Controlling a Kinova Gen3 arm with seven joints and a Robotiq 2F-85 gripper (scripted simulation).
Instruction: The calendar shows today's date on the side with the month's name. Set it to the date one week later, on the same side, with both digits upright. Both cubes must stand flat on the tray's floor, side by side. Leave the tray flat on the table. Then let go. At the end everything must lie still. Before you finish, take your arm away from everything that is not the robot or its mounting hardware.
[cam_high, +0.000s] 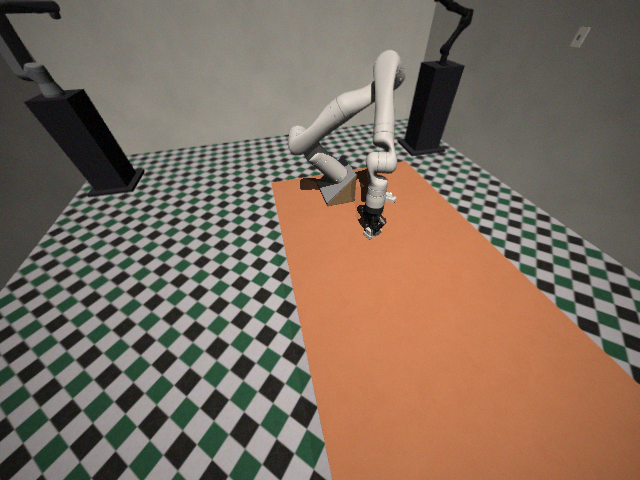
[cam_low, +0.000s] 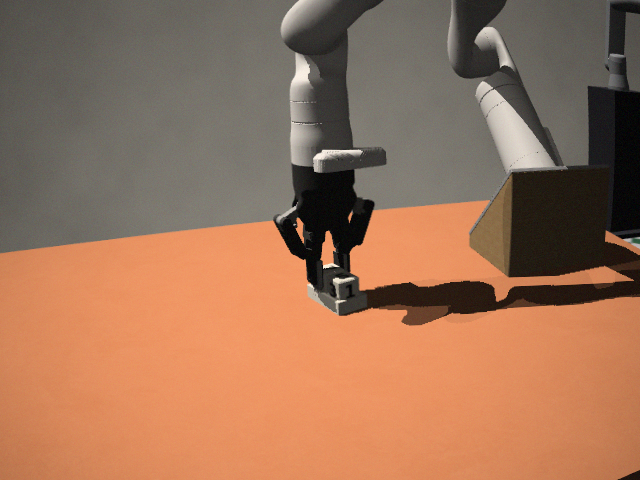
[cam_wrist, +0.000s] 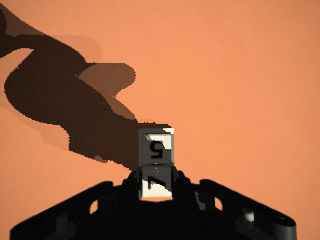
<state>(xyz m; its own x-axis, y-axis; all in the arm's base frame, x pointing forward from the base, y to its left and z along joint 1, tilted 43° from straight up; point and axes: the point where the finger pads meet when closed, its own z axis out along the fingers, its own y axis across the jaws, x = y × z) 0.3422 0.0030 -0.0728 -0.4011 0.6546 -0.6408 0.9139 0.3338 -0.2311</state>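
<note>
The cube lies 10 mm below my hand. Round my hand: white calendar tray 30 mm below, 10 mm to the left, 10 mm behind.
</note>
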